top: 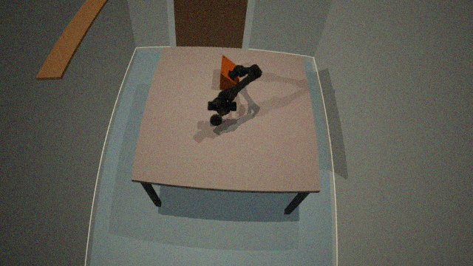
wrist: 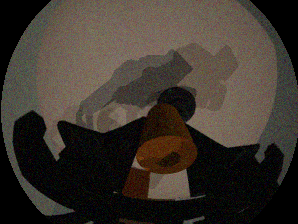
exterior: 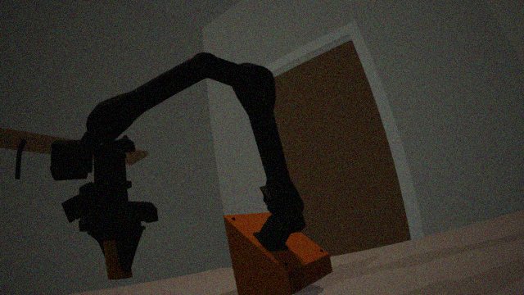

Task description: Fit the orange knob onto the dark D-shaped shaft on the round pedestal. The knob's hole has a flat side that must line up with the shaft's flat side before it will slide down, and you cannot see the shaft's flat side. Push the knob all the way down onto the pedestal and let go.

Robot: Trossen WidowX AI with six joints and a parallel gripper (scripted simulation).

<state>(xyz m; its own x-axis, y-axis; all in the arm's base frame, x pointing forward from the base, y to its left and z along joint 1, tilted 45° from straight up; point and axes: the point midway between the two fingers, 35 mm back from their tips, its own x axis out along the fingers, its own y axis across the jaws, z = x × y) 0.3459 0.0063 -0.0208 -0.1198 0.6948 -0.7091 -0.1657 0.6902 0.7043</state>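
My gripper tip is 7 cm above the dark round pedestal and 4 cm to the left of it. Round my gripper tip: orange knob (2 cm above).
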